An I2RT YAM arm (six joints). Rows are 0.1 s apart.
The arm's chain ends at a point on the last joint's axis. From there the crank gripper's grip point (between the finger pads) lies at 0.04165 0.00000 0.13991 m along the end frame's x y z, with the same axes.
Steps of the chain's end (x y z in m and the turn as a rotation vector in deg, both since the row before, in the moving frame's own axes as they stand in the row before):
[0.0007, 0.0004, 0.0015, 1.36, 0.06, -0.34]
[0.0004, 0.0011, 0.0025, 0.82, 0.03, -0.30]
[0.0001, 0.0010, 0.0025, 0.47, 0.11, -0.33]
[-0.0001, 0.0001, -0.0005, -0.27, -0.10, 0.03]
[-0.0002, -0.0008, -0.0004, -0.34, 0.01, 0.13]
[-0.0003, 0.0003, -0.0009, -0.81, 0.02, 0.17]
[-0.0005, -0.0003, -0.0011, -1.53, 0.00, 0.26]
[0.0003, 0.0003, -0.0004, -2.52, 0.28, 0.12]
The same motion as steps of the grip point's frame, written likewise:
[0.0008, -0.0032, 0.0014, 1.36, 0.06, -0.34]
[0.0005, -0.0011, 0.0025, 0.82, 0.03, -0.30]
[0.0004, -0.0004, 0.0024, 0.47, 0.11, -0.33]
[-0.0003, 0.0008, -0.0004, -0.27, -0.10, 0.03]
[-0.0002, 0.0001, -0.0004, -0.34, 0.01, 0.13]
[-0.0003, 0.0024, -0.0009, -0.81, 0.02, 0.17]
[-0.0005, 0.0036, -0.0012, -1.53, 0.00, 0.26]
[0.0010, 0.0065, -0.0007, -2.52, 0.28, 0.12]

